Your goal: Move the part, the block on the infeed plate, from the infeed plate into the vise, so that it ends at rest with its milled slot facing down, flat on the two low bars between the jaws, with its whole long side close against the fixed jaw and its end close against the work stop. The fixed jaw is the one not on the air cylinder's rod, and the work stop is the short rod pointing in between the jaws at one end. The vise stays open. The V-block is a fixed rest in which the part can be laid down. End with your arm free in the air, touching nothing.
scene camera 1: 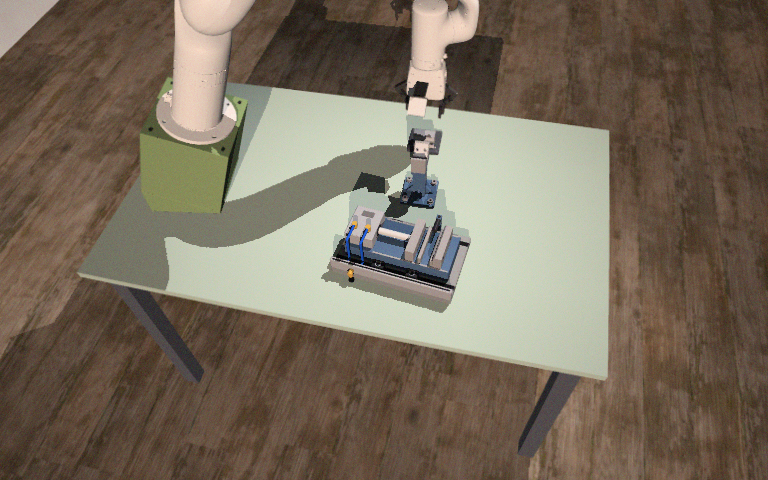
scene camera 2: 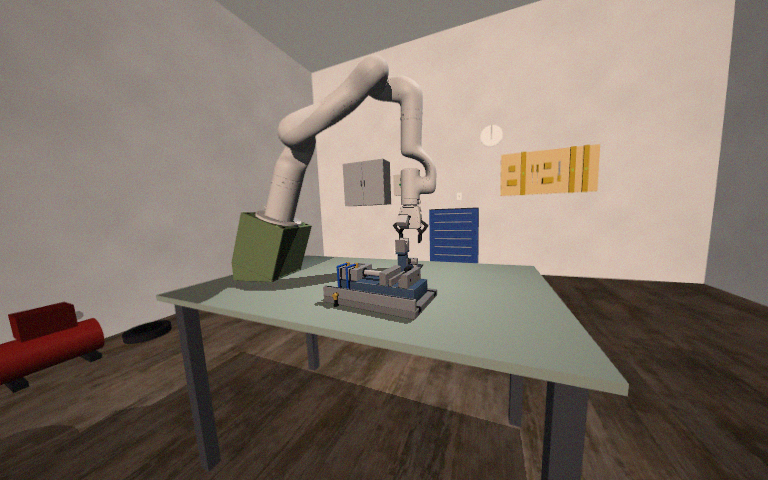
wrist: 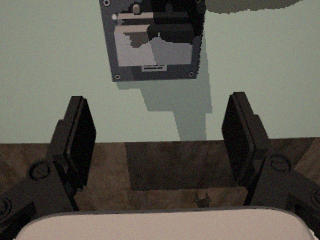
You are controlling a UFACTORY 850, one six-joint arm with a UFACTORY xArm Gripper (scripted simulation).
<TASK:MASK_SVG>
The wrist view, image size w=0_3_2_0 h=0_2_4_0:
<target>gripper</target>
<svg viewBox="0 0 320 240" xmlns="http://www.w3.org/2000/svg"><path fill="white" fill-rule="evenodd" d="M320 185L295 171L293 161L286 154L274 152L259 115L254 115L245 92L234 92L233 95L229 96L222 124L222 135L234 180L238 181L239 187L245 187L248 190L243 206L80 211L73 196L76 195L76 192L82 192L83 186L87 185L96 139L96 129L87 99L83 98L83 96L72 96L64 119L59 120L56 125L45 159L33 162L26 171L26 178L0 196L0 240L13 240L14 238L16 238L15 240L315 240L313 235L320 240Z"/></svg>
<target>part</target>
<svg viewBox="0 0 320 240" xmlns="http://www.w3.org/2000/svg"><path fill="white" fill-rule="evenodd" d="M118 14L118 26L115 27L114 36L119 67L191 64L194 30L191 24L187 24L189 20L187 12Z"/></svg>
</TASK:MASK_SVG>
